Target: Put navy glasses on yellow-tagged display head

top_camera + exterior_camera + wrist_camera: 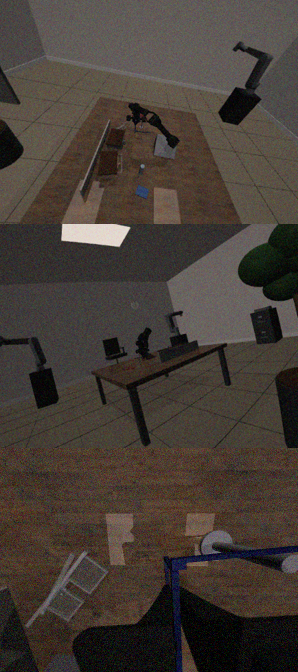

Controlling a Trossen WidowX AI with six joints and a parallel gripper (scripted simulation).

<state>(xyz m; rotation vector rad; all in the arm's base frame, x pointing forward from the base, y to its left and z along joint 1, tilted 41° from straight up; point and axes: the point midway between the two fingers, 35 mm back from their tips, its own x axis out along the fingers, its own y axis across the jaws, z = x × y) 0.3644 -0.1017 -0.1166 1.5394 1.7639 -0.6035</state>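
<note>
My gripper tip is 60 mm past the round base, 40 mm to the left of it and 40 mm above it. The rest, counted from my gripper tip: grey panel: 360 mm to the left, 210 mm ahead; then blue square: 560 mm to the left, 180 mm behind, 60 mm below.
</note>
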